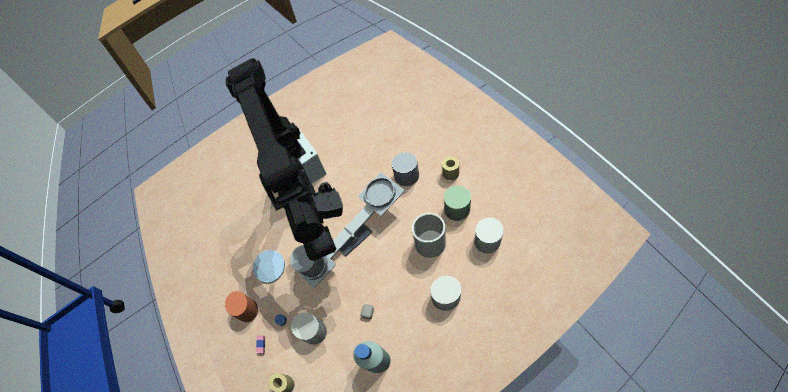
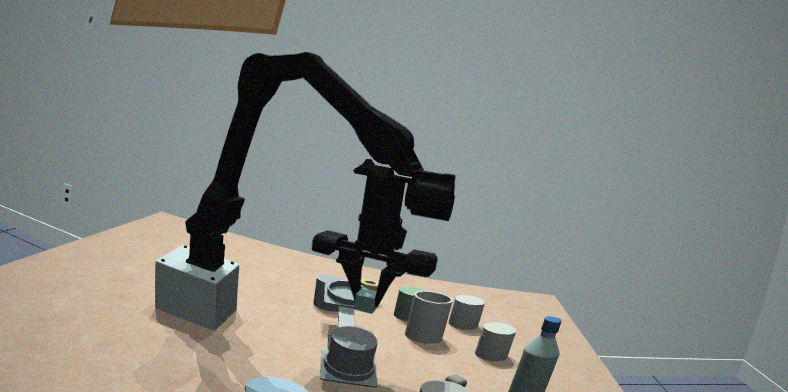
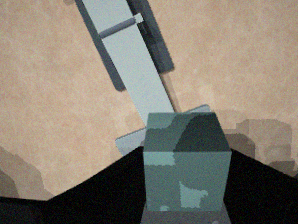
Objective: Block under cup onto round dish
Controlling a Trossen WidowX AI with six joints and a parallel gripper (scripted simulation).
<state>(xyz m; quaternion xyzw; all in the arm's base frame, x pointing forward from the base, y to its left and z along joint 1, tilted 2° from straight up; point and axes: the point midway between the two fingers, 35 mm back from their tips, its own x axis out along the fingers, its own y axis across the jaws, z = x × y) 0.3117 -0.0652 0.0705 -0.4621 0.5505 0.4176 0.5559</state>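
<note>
Now: gripper tip 10 cm past the light blue round dish, 18 cm to the left of it and 13 cm above it. The rest, counted from my gripper tip: bottle 29 cm ahead, 7 cm to the right, 2 cm below; teal block right at my gripper tip; balance beam 2 cm behind, 7 cm to the left, 9 cm below.
</note>
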